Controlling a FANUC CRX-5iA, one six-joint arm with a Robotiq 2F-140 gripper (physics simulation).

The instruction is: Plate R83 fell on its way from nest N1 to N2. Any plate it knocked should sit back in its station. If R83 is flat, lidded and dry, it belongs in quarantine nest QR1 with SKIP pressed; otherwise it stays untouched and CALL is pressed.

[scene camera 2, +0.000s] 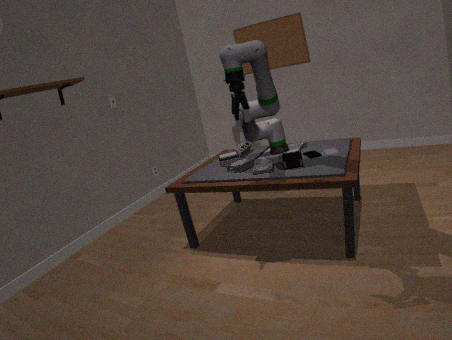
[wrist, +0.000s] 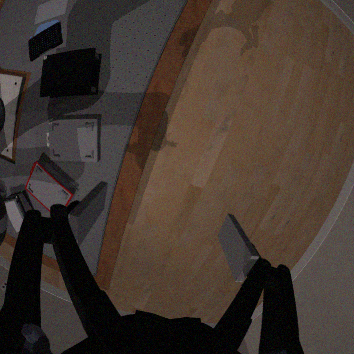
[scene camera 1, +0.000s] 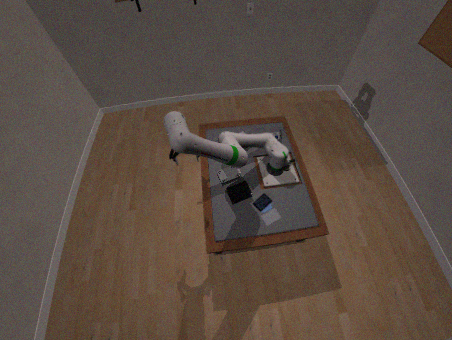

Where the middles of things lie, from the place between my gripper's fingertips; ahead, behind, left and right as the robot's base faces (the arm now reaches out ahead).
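I find my hand far above the red-edged nest (wrist: 46, 188), far beyond it and a fair way to the left of it. Going by their middles, of the things named here the red-edged nest is the nearest to my hand. Counted from my hand, the blue-topped plate (wrist: 50, 37) is far below, far behind and far to the left.
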